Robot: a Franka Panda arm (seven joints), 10 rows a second.
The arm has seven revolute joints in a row. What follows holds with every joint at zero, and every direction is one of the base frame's.
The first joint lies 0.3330 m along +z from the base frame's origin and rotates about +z.
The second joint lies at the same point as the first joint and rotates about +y.
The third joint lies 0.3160 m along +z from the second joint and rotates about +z.
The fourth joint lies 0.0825 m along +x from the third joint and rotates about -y.
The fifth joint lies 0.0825 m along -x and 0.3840 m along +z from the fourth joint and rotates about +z.
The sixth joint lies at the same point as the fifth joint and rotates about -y.
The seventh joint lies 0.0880 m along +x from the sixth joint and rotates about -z.
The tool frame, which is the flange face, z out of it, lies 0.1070 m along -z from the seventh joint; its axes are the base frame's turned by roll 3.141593, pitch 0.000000 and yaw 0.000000 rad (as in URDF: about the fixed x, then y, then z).
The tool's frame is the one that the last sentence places.
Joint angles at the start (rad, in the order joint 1, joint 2, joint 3, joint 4, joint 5, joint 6, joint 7):
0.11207 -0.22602 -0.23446 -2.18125 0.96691 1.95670 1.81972
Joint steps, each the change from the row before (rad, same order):
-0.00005 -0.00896 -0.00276 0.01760 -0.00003 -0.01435 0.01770
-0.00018 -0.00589 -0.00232 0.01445 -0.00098 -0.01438 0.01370
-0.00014 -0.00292 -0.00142 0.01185 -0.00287 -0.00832 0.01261
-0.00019 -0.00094 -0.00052 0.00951 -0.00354 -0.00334 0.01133
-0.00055 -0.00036 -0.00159 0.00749 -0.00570 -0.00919 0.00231
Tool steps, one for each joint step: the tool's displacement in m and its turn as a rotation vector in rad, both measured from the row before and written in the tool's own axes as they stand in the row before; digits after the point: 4 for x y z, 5 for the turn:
-0.0085 0.0043 -0.0080 -0.00128 -0.01085 -0.00061
-0.0064 0.0034 -0.0059 -0.00366 -0.00632 -0.00057
-0.0048 0.0020 -0.0043 0.00006 -0.00274 0.00128
-0.0036 0.0010 -0.0030 0.00291 -0.00088 0.00253
-0.0020 0.0009 -0.0023 -0.00224 0.00339 -0.00430

